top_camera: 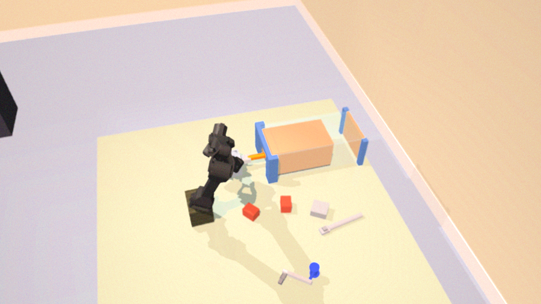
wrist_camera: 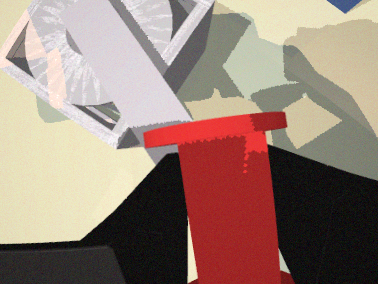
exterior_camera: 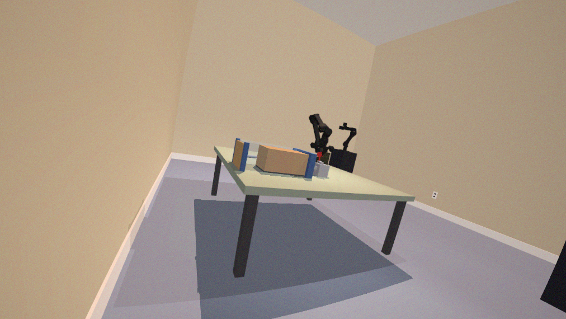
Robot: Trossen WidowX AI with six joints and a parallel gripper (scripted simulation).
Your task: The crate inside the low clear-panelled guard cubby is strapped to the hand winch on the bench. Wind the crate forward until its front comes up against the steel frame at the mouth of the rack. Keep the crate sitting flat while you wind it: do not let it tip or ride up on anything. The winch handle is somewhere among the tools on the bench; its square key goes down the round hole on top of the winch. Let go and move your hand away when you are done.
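Right now the red-knobbed handle is 2 cm to the left of my gripper tip and 3 cm below it. Round my gripper tip: winch: 1 cm ahead, 7 cm to the left, 10 cm below; red spool grip: 1 cm behind, 1 cm to the right; blue steel frame: 18 cm ahead, 8 cm to the left, 3 cm below.
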